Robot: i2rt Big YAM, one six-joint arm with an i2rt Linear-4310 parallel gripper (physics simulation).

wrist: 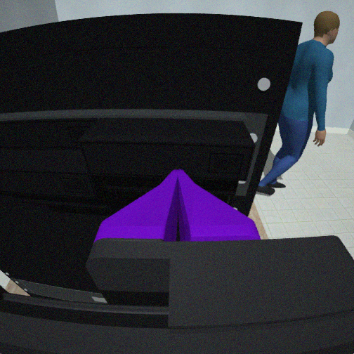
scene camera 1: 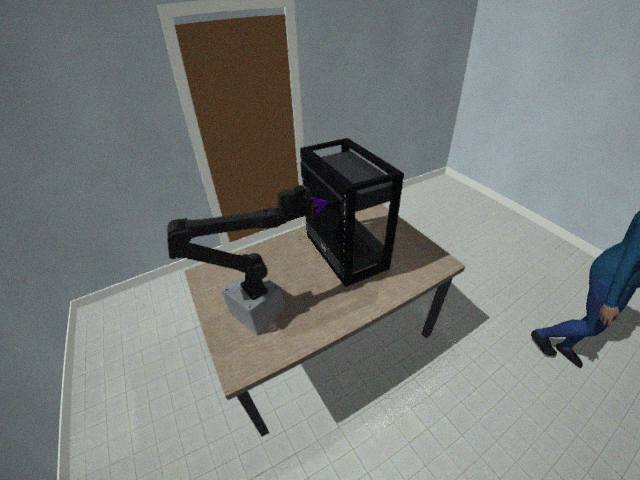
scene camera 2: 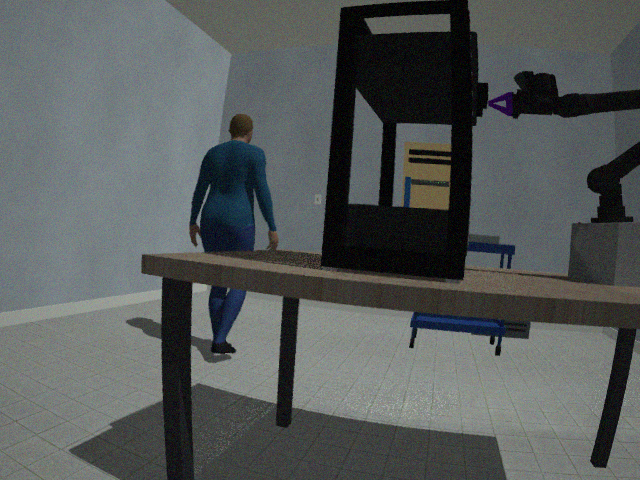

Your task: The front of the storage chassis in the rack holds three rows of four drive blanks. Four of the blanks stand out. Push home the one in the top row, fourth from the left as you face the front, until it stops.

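Where they show: gripper, fingertip midpoint: (scene camera 1: 327,202) (scene camera 2: 488,103); arm's base, link origin: (scene camera 1: 254,289) (scene camera 2: 611,222).
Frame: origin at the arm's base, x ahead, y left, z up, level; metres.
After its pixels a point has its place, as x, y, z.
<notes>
The black rack (scene camera 1: 347,237) @[0.437, -0.165, 0.169] (scene camera 2: 461,155) @[0.574, 0.319, 0.068] stands on the table and holds the dark storage chassis (scene camera 2: 413,77) @[0.663, 0.201, 0.274] (wrist: 150,114) in its upper part. In the wrist view a drive blank (wrist: 165,159) at the right end of the top row stands out from the front. A protruding black block (scene camera 2: 482,98) @[0.464, 0.087, 0.285] shows at the chassis front in scene camera 2. My gripper (scene camera 1: 326,202) @[0.399, -0.075, 0.336] (scene camera 2: 489,103) @[0.399, -0.075, 0.336] (wrist: 177,177) is shut and empty, its purple tips together at the lower middle of that blank's face, very near or touching it. The other blanks are too dark to tell clearly.
The arm's grey base block (scene camera 1: 255,304) @[-0.045, -0.088, 0.007] (scene camera 2: 591,253) @[0.087, 0.032, -0.098] stands on the wooden table (scene camera 1: 320,330) @[0.160, -0.281, -0.180] (scene camera 2: 248,271) @[0.958, 0.367, -0.185] in front of the rack. A person (scene camera 1: 610,289) (scene camera 2: 230,191) (wrist: 310,95) is on the floor beyond the table. A blue cart (scene camera 2: 457,323) stands farther back.
</notes>
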